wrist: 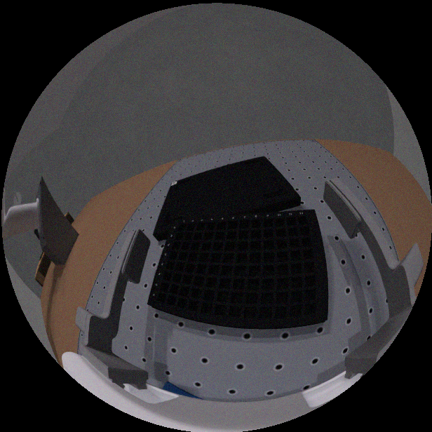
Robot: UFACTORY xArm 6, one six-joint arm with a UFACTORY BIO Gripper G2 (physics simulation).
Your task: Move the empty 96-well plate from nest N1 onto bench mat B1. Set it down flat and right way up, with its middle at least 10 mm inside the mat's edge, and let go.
Labels:
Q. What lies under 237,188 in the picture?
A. A black nest.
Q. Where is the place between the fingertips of the gripper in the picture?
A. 230,212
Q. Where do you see a black 96-well plate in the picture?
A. At 267,270

